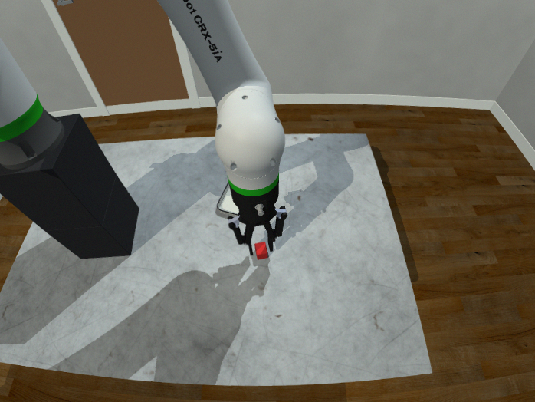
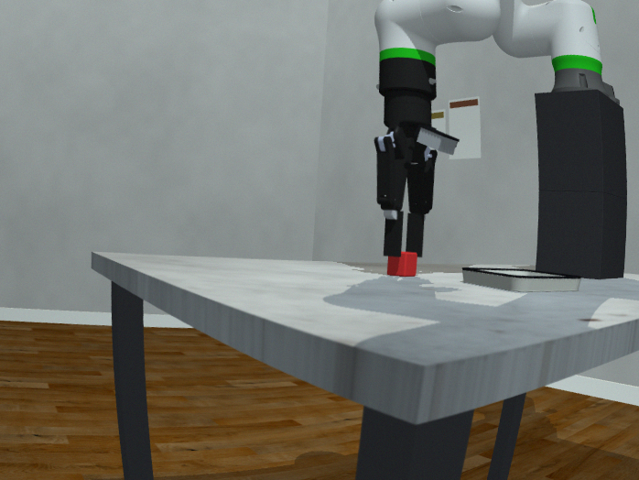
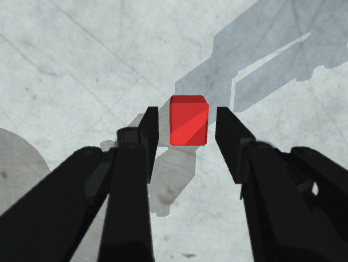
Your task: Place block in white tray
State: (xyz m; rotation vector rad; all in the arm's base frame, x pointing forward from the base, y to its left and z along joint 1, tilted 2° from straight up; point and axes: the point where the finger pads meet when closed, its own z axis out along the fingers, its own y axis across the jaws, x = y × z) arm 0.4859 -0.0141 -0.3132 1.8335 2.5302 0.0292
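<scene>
My gripper is now 40 mm above the red block. The rest, counted from my hand: white tray: 190 mm to the left, 80 mm behind, 50 mm below.
</scene>
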